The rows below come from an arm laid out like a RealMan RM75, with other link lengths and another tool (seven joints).
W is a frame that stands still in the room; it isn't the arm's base.
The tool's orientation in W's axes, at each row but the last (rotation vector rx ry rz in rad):
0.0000, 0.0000, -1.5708
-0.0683, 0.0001, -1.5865
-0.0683, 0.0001, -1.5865
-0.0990, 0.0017, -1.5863
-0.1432, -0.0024, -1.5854
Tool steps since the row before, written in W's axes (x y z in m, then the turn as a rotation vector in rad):
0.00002, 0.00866, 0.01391, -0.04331, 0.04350, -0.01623
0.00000, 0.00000, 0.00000, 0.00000, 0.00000, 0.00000
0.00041, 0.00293, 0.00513, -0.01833, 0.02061, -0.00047
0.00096, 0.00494, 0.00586, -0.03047, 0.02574, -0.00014
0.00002, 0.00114, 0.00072, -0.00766, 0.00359, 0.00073
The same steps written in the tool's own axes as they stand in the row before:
-0.00866, 0.00002, 0.01391, -0.04350, -0.04331, -0.01623
0.00000, 0.00000, 0.00000, 0.00000, 0.00000, 0.00000
-0.00271, 0.00014, 0.00526, -0.02033, -0.01864, -0.00039
-0.00458, 0.00049, 0.00620, -0.02525, -0.03087, -0.00053
-0.00107, -0.00007, 0.00082, -0.00341, -0.00777, 0.00036

